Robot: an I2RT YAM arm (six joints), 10 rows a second.
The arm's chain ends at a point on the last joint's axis. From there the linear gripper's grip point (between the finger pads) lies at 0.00 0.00 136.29 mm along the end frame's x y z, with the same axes.
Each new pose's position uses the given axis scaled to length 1; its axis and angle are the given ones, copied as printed.
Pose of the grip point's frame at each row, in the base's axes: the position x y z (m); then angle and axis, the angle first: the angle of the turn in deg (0 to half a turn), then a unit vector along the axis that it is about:
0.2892 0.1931 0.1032 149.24 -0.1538 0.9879 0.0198
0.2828 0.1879 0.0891 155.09 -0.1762 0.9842 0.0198
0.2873 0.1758 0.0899 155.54 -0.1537 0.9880 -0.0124
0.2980 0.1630 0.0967 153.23 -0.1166 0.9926 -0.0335
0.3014 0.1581 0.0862 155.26 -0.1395 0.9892 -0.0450
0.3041 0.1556 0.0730 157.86 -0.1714 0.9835 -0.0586
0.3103 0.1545 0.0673 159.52 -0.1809 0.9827 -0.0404
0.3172 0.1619 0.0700 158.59 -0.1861 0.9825 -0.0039
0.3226 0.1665 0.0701 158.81 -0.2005 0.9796 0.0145
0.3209 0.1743 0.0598 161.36 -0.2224 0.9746 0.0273
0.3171 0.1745 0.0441 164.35 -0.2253 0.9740 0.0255
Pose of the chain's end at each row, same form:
0.2211 0.1774 0.2202 149.24 -0.1538 0.9879 0.0198
0.2272 0.1727 0.2126 155.09 -0.1762 0.9842 0.0198
0.2310 0.1703 0.2139 155.54 -0.1537 0.9880 -0.0124
0.2361 0.1644 0.2181 153.23 -0.1166 0.9926 -0.0335
0.2433 0.1617 0.2095 155.26 -0.1395 0.9892 -0.0450
0.2509 0.1619 0.1983 157.86 -0.1714 0.9835 -0.0586
0.2615 0.1564 0.1945 159.52 -0.1809 0.9827 -0.0404
0.2681 0.1536 0.1969 158.59 -0.1861 0.9825 -0.0039
0.2751 0.1529 0.1971 158.81 -0.2005 0.9796 0.0145
0.2801 0.1576 0.1887 161.36 -0.2224 0.9746 0.0273
0.2828 0.1596 0.1752 164.35 -0.2253 0.9740 0.0255

